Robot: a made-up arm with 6 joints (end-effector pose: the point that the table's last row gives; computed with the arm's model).
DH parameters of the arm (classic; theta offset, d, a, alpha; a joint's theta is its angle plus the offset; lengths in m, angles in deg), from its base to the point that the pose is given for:
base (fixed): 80.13 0 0.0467 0
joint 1: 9.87 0.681 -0.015 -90
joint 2: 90 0.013 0.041 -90
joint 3: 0 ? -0.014 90
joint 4: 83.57 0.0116 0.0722 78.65
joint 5: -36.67 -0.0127 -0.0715 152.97
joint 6: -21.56 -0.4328 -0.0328 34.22
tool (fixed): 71.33 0.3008 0 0
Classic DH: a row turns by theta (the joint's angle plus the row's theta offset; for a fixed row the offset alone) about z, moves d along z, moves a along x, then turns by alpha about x.
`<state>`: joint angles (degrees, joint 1 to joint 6).
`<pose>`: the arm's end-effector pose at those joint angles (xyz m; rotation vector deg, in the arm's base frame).
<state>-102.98 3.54 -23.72 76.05 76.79 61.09</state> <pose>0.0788 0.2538 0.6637 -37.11 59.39 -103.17</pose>
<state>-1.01 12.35 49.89 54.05 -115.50 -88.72</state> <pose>-0.1787 -0.2233 0.6457 -70.51 -67.55 30.25</pose>
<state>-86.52 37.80 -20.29 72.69 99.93 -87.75</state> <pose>-0.2222 -0.0505 0.6120 95.62 21.89 16.74</pose>
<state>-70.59 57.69 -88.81 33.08 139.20 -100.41</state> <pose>-0.2802 0.1013 0.7275 84.05 12.38 -40.28</pose>
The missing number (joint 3, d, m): -0.061
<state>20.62 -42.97 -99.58 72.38 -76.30 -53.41</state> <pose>0.2942 -0.0776 0.6927 3.32 42.12 127.02</pose>
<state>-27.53 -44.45 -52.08 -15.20 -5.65 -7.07</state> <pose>-0.2553 0.0414 0.8015 63.29 36.35 -10.20</pose>
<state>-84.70 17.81 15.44 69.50 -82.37 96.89</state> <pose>-0.1105 -0.0319 0.7988 74.54 73.55 26.56</pose>
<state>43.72 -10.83 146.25 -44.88 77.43 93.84</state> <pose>0.0699 0.2518 0.5972 -83.71 111.23 -105.16</pose>
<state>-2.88 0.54 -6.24 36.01 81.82 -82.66</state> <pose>0.0695 0.0707 0.4116 -100.09 -24.83 -146.04</pose>
